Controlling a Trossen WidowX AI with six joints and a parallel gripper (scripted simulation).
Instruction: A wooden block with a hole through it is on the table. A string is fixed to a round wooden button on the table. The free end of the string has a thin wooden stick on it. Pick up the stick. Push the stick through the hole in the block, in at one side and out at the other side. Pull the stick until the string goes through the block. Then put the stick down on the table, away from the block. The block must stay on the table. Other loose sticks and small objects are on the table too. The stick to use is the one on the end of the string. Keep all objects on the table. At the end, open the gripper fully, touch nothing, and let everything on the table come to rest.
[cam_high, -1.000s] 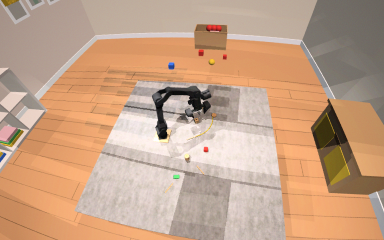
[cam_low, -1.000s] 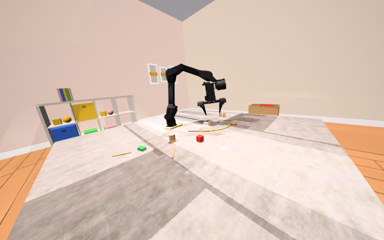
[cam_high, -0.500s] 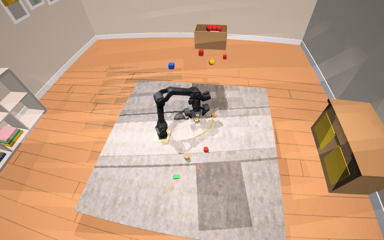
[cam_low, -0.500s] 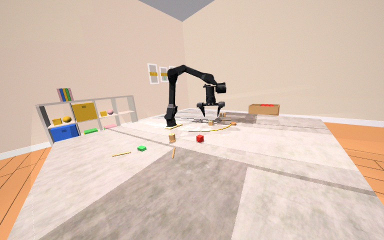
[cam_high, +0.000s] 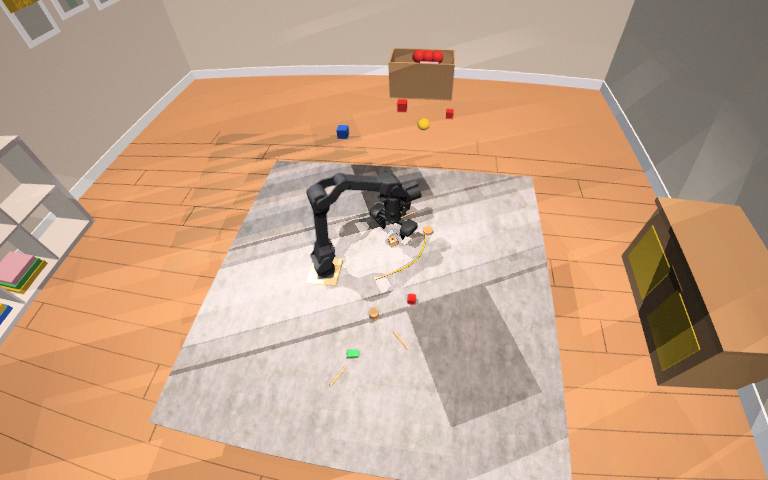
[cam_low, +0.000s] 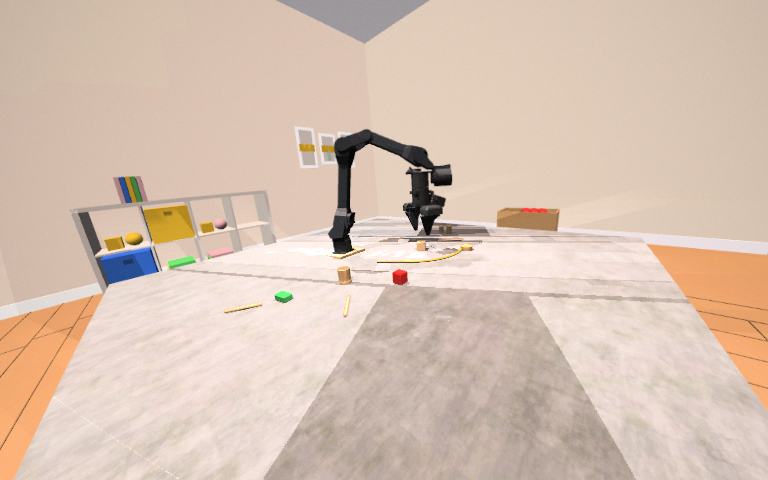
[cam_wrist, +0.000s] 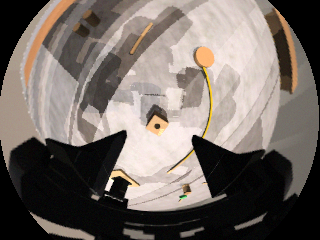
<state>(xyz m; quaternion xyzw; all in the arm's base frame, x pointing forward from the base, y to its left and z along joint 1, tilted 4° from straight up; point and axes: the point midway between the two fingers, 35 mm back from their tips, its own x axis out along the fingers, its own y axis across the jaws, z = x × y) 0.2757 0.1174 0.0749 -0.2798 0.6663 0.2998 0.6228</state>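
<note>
Right now my gripper tip is 5 cm above the small wooden block. Round my gripper tip: round wooden button: 14 cm ahead, 6 cm below, 5 cm to the left; red cube: 26 cm to the right, 5 cm below, 4 cm ahead; loose stick: 15 cm to the left, 8 cm ahead, 6 cm below.
</note>
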